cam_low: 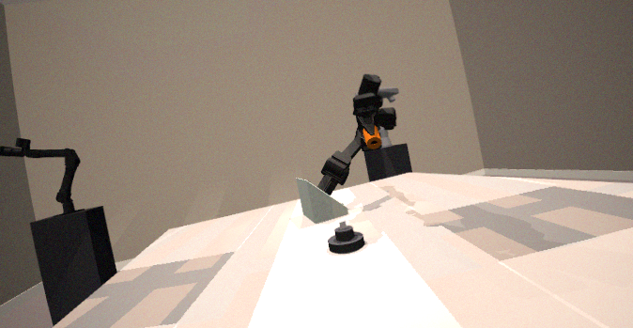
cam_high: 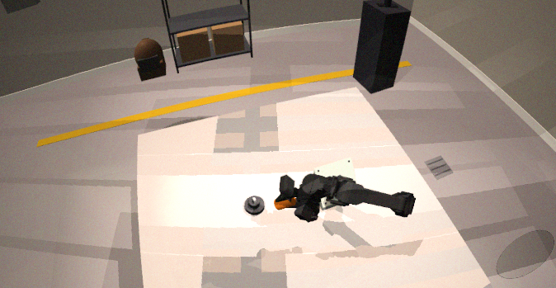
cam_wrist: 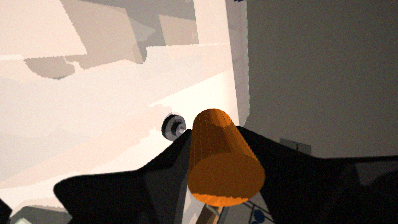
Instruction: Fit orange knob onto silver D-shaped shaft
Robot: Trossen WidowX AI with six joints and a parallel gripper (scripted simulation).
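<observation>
The orange knob is 2 cm behind my gripper tip, 1 cm to the left of it and 2 cm above it. From my gripper tip the other things lie so: round pedestal: 4 cm ahead, 16 cm to the right, 20 cm below.
</observation>
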